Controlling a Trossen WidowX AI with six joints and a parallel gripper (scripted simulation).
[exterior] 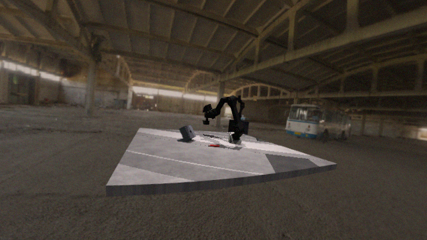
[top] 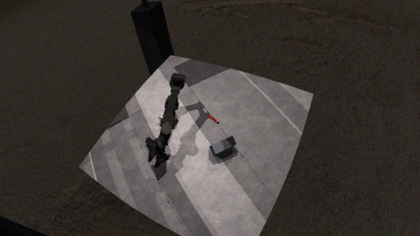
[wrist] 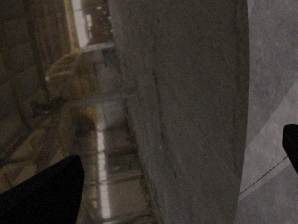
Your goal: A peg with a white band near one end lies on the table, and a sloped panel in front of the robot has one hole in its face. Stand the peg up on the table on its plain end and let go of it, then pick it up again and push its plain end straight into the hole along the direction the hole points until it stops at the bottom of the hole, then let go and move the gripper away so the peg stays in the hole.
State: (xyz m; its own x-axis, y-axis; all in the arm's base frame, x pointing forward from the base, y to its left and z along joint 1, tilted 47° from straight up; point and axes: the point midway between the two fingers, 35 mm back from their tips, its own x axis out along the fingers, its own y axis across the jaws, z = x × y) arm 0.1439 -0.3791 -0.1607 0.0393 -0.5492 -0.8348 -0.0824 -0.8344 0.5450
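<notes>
My gripper tip is 51 cm to the right of the red peg, 19 cm above it and 13 cm short of it. The rest, counted from my gripper tip: sloped panel (31 cm to the left, 26 cm ahead, 13 cm below).
</notes>
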